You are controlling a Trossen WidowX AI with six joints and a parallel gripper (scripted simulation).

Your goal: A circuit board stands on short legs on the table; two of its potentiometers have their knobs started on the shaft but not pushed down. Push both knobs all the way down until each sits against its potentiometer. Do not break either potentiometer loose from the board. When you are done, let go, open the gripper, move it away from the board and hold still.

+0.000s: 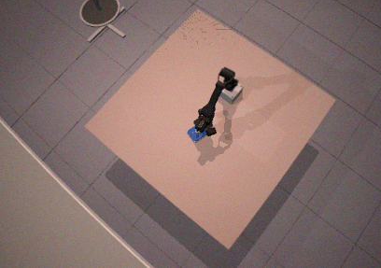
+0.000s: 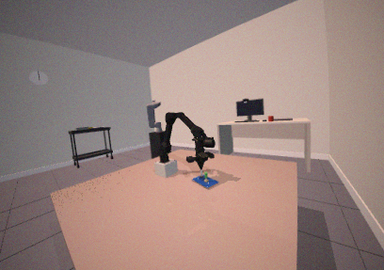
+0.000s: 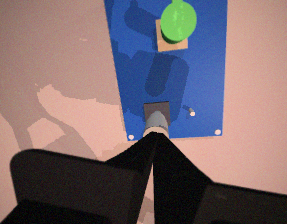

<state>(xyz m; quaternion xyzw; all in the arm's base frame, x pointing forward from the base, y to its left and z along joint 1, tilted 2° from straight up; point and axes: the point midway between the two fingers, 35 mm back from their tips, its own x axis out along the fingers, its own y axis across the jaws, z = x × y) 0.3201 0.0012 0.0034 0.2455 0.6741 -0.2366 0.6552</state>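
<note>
Right now my gripper tip is 2 cm above the pale grey knob. Also, from my gripper tip: green knob (5 cm to the right, 5 cm ahead, 1 cm below).
</note>
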